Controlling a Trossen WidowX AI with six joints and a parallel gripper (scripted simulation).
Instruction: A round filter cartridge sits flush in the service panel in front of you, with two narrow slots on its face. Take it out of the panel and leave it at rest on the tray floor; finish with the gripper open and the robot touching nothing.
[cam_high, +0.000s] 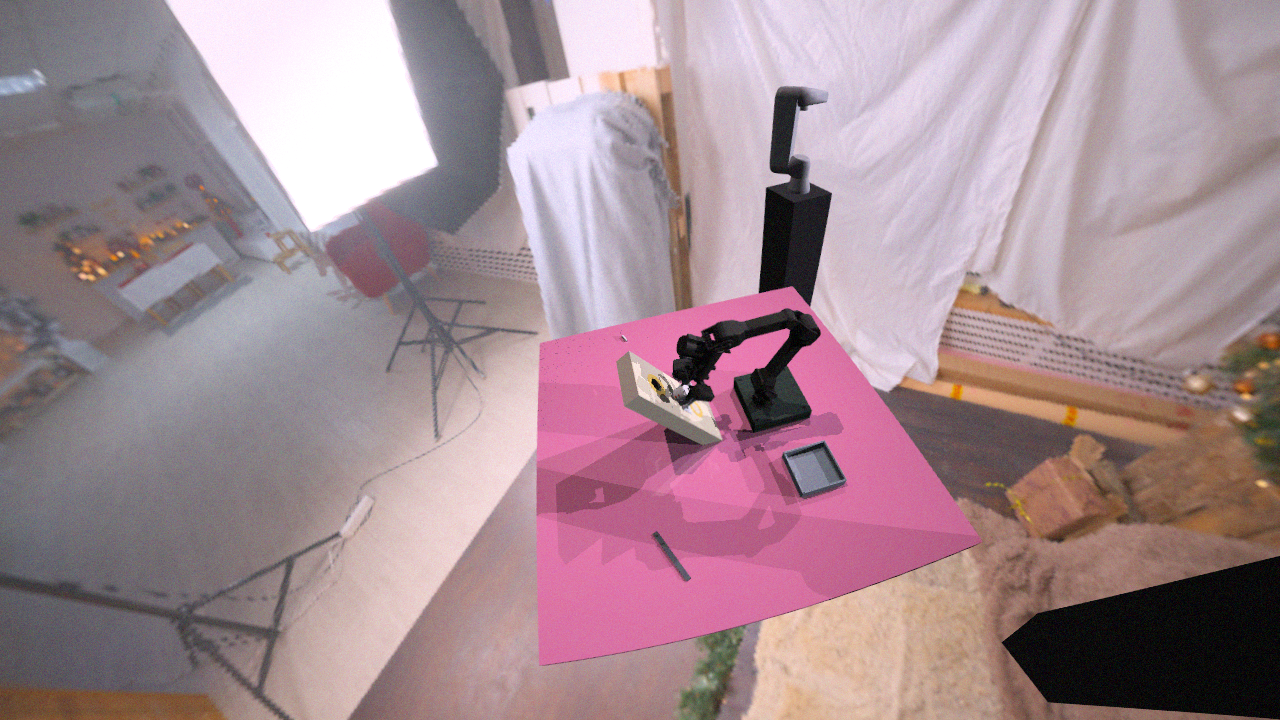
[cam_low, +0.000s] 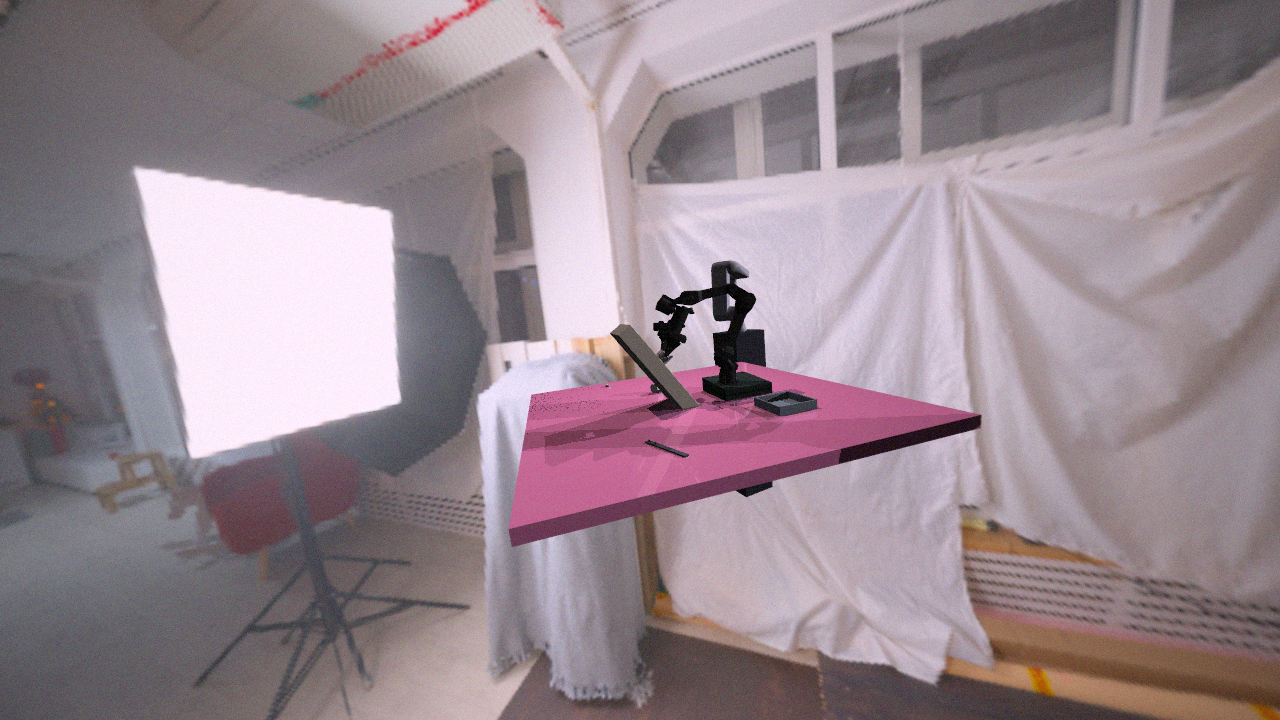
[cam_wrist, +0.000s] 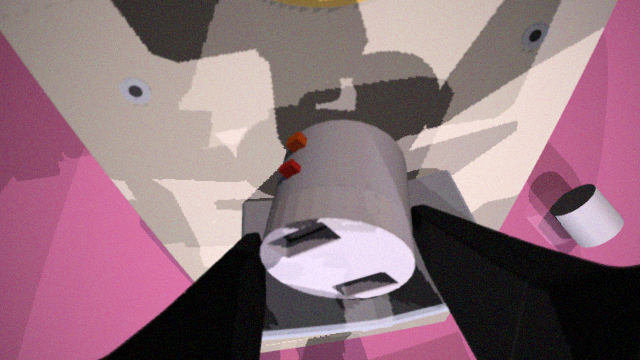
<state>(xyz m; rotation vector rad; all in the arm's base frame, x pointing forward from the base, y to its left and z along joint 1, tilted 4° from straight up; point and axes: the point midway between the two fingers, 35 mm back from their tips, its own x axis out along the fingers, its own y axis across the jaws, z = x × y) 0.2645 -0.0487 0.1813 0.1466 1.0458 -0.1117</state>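
Right now my gripper tip is 50 mm short of the beige service panel, 20 mm to the left of it and 20 mm above it. From my gripper tip the other things lie so: grey tray 300 mm behind, 330 mm to the left, 200 mm below; then pale grey round filter cartridge right at my gripper tip.
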